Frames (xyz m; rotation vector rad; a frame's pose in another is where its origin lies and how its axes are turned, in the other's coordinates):
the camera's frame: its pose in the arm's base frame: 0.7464 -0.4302 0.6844 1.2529 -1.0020 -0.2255
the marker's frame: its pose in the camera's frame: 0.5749 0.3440 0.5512 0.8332 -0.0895 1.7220
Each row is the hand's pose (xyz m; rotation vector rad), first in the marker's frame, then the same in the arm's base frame.
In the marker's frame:
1: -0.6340 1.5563 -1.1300 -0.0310 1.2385 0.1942
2: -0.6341 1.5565 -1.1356 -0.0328 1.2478 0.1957
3: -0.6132 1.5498 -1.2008 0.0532 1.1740 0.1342
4: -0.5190 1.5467 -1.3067 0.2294 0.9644 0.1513
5: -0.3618 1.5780 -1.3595 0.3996 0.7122 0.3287
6: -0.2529 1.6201 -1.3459 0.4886 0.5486 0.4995
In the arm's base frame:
1: 0.1444 0.3934 -0.1017 -0.5153 -1.1102 1.4576
2: 0.1449 0.3989 -0.1009 -0.5231 -1.1039 1.4536
3: 0.1397 0.4604 -0.0706 -0.3987 -1.0944 1.5269
4: 0.0803 0.5592 0.0119 -0.2203 -1.1562 1.7513
5: -0.0542 0.6102 0.1002 -0.1493 -1.2944 2.0625
6: -0.1653 0.6005 0.1371 -0.1675 -1.4090 2.2782

